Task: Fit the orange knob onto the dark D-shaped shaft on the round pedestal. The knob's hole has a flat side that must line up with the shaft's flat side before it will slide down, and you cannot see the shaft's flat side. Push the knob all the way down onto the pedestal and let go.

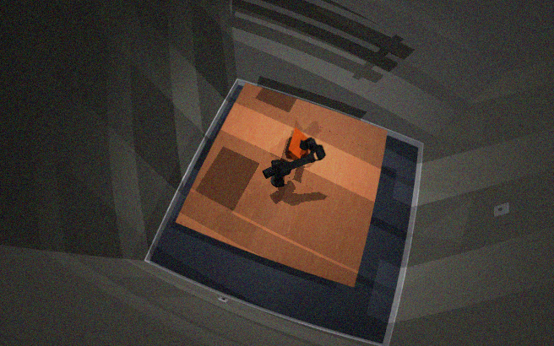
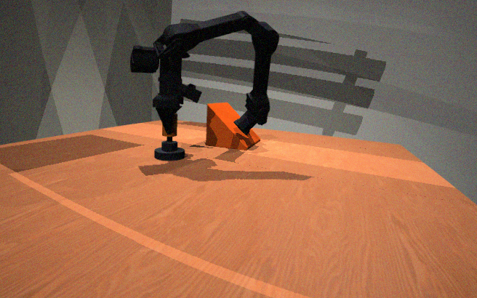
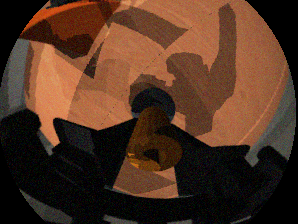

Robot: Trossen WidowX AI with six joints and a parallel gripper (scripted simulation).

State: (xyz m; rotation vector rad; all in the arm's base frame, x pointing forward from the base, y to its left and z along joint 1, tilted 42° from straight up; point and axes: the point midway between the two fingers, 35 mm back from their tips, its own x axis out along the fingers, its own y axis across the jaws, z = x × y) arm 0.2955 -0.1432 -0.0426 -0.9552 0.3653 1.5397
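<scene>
Now: the orange knob 20 mm above my gripper tip. From my gripper tip the other things lie so: dark round pedestal (40 mm below).
</scene>
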